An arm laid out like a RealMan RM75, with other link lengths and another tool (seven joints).
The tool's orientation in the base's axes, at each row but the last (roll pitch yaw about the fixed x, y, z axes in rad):
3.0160 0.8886 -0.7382
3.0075 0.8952 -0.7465
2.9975 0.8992 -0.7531
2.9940 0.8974 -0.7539
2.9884 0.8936 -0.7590
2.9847 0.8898 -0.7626
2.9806 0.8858 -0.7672
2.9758 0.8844 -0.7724
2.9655 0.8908 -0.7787
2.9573 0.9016 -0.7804
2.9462 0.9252 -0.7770
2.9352 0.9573 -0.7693
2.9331 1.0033 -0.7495
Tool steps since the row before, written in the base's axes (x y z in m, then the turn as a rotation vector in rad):
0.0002 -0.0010 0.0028 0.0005 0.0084 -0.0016
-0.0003 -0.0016 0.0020 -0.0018 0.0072 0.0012
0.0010 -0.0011 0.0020 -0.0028 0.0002 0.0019
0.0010 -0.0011 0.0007 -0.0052 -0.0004 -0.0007
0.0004 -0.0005 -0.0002 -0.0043 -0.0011 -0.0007
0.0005 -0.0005 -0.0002 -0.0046 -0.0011 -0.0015
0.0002 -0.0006 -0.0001 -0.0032 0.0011 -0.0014
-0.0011 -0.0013 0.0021 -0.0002 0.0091 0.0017
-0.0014 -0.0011 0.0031 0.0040 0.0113 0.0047
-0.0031 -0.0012 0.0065 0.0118 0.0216 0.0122
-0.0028 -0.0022 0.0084 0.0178 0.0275 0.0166
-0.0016 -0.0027 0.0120 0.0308 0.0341 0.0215
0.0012 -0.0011 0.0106 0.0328 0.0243 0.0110
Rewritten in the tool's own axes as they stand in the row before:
-0.0017 0.0009 -0.0023 -0.0021 -0.0071 0.0042
-0.0010 0.0016 -0.0017 -0.0048 -0.0046 0.0035
-0.0006 0.0005 -0.0024 -0.0028 0.0017 0.0008
0.0004 0.0004 -0.0016 -0.0016 0.0033 0.0037
0.0006 0.0001 -0.0004 -0.0009 0.0034 0.0028
0.0006 0.0001 -0.0004 -0.0005 0.0035 0.0035
0.0004 0.0003 -0.0003 -0.0009 0.0009 0.0034
-0.0015 0.0019 -0.0011 -0.0054 -0.0069 0.0028
-0.0026 0.0020 -0.0014 -0.0069 -0.0109 -0.0009
-0.0059 0.0035 -0.0024 -0.0138 -0.0228 -0.0065
-0.0070 0.0044 -0.0039 -0.0172 -0.0306 -0.0109
-0.0094 0.0045 -0.0067 -0.0185 -0.0427 -0.0203
-0.0081 0.0015 -0.0069 -0.0053 -0.0367 -0.0202

